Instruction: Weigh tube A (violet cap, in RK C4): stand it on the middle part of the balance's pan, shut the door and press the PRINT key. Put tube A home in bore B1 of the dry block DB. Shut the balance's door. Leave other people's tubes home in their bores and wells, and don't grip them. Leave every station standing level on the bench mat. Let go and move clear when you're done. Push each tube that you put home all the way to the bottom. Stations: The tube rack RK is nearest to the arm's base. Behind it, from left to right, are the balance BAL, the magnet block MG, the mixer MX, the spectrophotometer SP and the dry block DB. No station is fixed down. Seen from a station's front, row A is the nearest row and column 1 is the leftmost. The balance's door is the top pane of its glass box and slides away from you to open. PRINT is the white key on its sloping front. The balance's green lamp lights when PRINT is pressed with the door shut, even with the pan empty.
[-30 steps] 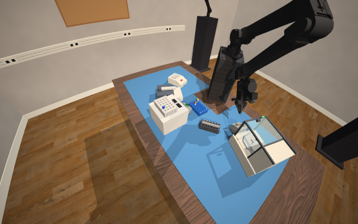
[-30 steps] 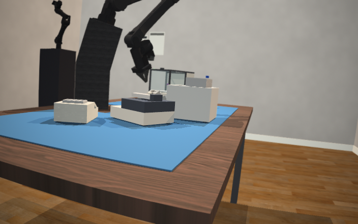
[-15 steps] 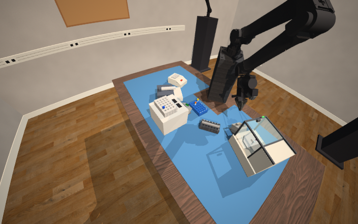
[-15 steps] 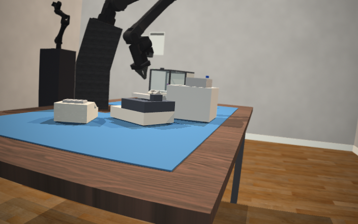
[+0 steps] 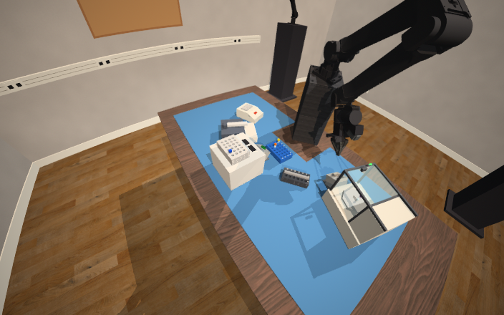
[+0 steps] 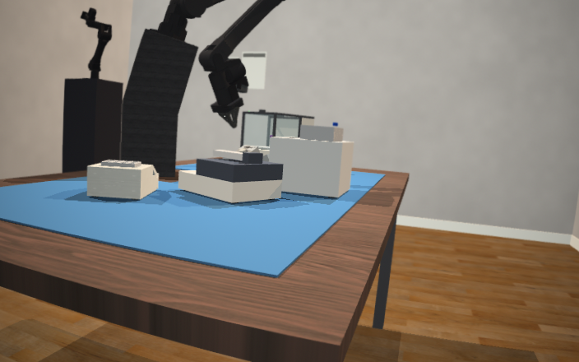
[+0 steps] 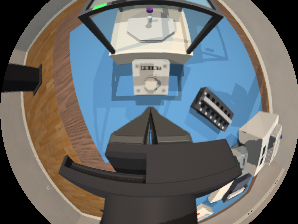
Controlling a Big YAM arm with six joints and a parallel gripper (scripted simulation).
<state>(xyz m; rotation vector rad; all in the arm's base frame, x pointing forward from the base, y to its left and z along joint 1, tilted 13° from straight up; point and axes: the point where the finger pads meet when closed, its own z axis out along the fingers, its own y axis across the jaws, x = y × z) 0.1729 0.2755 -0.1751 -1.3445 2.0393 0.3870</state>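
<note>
My hand is 70 mm short of the balance door, 150 mm to the right of it and 50 mm below it. From my hand the other things lie so: blue rack RK 100 mm ahead, 260 mm to the right, 140 mm below; then round white print key 20 mm ahead, 40 mm to the left, 90 mm below; then dark magnet block 160 mm ahead, 80 mm to the right, 140 mm below.
</note>
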